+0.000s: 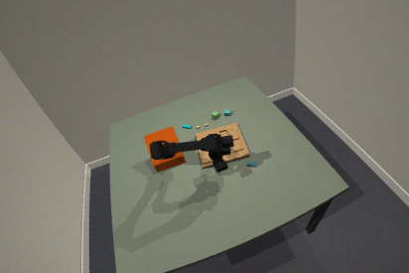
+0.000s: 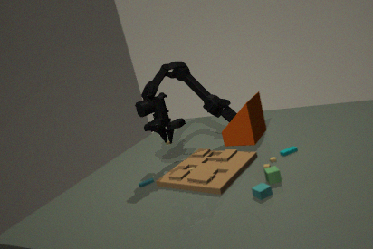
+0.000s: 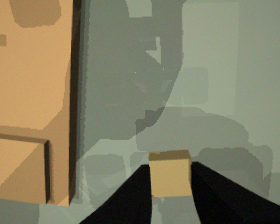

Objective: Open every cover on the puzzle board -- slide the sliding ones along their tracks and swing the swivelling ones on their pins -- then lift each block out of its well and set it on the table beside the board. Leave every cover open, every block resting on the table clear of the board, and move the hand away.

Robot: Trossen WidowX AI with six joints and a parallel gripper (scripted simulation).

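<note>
My gripper tip is 11 cm short of the tan puzzle board, 18 cm to the right of it and 8 cm above it. The rest, counted from my gripper tip: flat teal piece (50 cm to the left, 9 cm below); then green cube (22 cm ahead, 46 cm to the left, 8 cm below); then teal cube (31 cm ahead, 44 cm to the left, 8 cm below).
</note>
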